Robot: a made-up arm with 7 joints.
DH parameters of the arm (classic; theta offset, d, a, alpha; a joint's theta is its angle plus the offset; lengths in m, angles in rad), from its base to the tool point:
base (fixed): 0 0.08 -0.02 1.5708
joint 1: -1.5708 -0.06 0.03 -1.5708
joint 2: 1.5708 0 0.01 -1.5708
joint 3: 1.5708 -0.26 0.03 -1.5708
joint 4: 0 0 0.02 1.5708
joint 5: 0 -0.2 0.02 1.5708
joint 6: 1.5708 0 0.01 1.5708
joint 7: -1.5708 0 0.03 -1.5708
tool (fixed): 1.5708 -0.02 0 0
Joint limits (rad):
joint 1: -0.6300..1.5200
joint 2: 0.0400..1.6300
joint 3: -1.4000..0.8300
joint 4: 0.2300..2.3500
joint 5: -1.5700..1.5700
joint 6: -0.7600..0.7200
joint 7: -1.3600..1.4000
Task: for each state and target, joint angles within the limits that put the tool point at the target. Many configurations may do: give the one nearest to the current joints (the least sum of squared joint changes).
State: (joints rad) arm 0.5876 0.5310 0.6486 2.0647 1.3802 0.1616 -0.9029
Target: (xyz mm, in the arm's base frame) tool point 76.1 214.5 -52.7
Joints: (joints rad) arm -0.2154 0.3981 0.8300 2.2528 1.4077 0.0453 -0.8717
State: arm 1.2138 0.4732 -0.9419 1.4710 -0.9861 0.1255 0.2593
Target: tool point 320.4 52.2 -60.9
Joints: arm 0.9517 0.4359 -1.0633 1.6922 -0.9549 0.1245 0.2835
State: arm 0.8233 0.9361 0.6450 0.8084 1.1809 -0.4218 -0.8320
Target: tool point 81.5 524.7 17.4
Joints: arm 0.6501 1.3215 0.7330 0.4573 1.1603 -0.4196 -0.9245
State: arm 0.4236 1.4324 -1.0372 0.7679 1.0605 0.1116 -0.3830
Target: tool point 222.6 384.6 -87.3
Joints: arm 0.7464 1.1950 -0.9130 0.9572 1.0888 0.0915 -0.3862
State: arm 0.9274 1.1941 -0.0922 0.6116 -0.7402 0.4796 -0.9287
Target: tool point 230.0 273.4 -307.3
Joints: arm 0.4985 0.4146 -0.1376 0.4856 -0.6853 0.4691 -0.8665
